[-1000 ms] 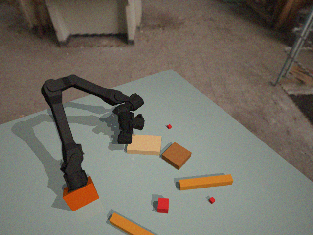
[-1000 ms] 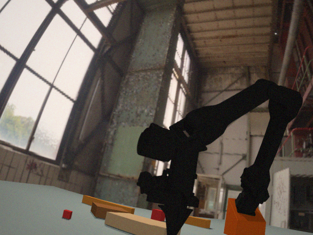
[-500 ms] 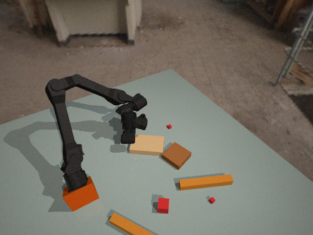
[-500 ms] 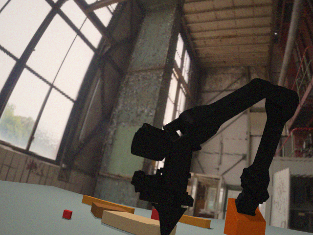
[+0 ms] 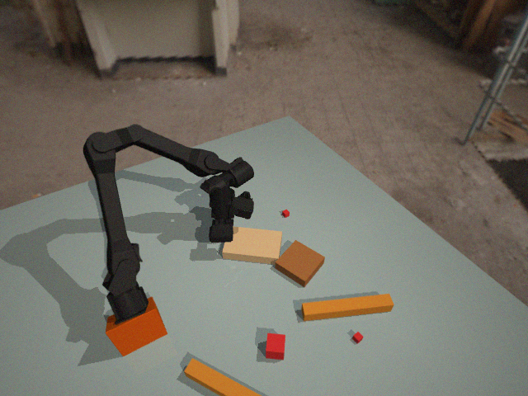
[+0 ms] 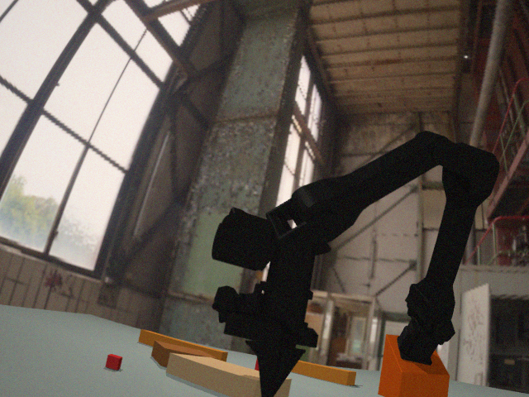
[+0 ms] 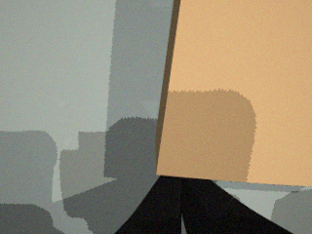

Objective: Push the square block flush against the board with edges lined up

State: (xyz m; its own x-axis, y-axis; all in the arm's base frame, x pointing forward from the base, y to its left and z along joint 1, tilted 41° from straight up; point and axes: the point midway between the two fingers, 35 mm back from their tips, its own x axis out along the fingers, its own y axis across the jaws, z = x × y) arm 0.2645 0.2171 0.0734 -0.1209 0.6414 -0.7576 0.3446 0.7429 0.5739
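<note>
The tan board lies 6 cm ahead of my gripper tip, 8 cm to the right of it and 1 cm above it. The rest, counted from my gripper tip: brown square block 16 cm ahead, 18 cm to the right, 1 cm above.
</note>
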